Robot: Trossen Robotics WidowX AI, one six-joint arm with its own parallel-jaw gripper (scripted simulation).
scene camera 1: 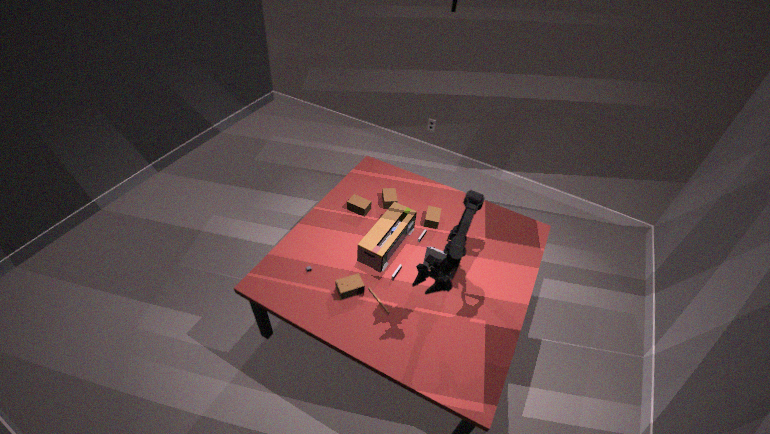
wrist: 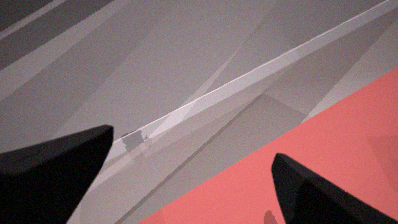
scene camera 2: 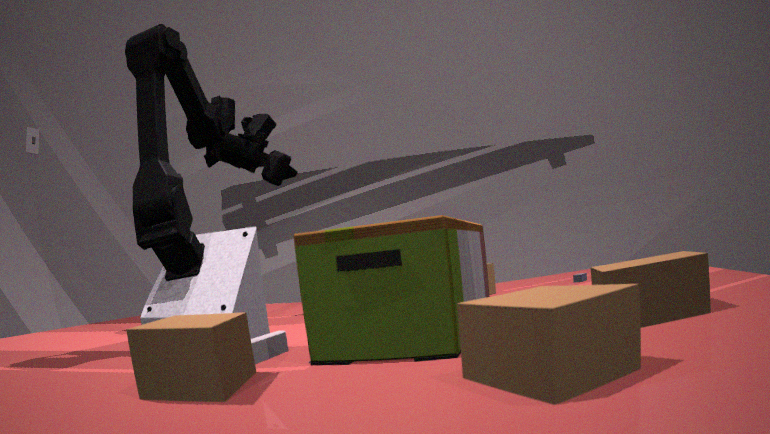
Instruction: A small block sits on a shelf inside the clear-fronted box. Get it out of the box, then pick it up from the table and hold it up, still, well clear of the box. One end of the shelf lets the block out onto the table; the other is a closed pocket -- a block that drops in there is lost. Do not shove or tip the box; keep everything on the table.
Labels:
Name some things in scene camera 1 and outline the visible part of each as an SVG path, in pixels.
My gripper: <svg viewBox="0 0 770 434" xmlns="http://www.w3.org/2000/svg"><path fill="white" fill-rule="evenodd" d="M429 254L425 261L429 263L429 267L433 266L430 268L431 271L428 270L427 266L421 263L416 266L418 275L412 286L415 287L425 282L426 278L431 277L436 281L425 292L425 295L445 290L450 291L453 285L450 278L446 277L450 276L450 266L445 261Z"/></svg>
A long box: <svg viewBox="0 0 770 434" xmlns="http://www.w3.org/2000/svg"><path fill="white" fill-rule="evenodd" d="M401 264L393 273L391 279L394 280L398 272L401 270ZM426 229L418 238L418 242L420 242L426 234ZM397 202L394 202L357 246L357 261L370 266L380 273L389 265L389 260L407 236L410 236L414 231L417 211Z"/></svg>

